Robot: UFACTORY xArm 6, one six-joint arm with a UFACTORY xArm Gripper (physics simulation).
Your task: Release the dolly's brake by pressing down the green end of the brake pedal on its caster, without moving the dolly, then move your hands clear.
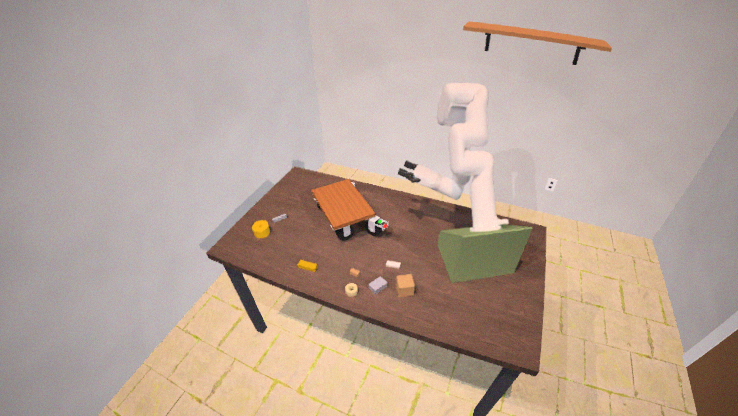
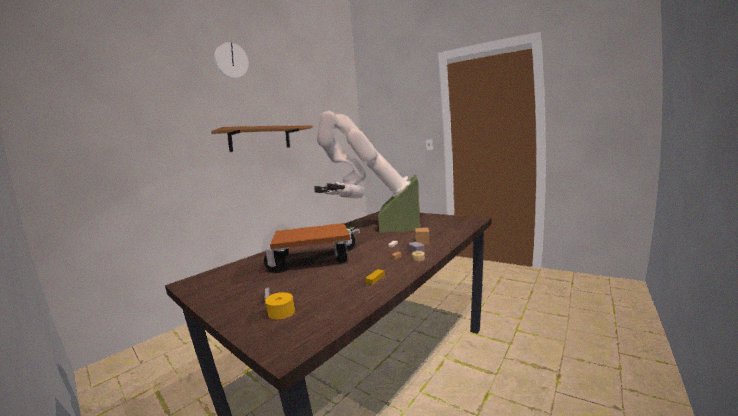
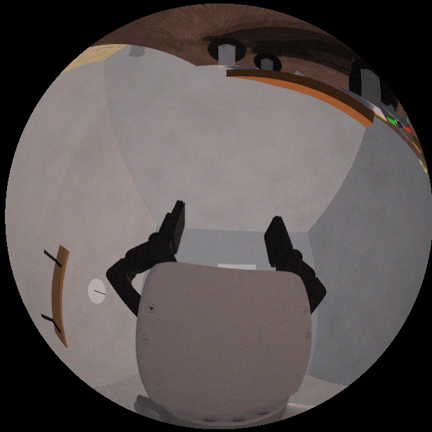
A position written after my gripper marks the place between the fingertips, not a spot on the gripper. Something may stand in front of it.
Note:
I see my gripper [image 3: 228, 219] and a dolly [image 1: 342, 204].
The dolly is seen too in image 2 [image 2: 343, 238].

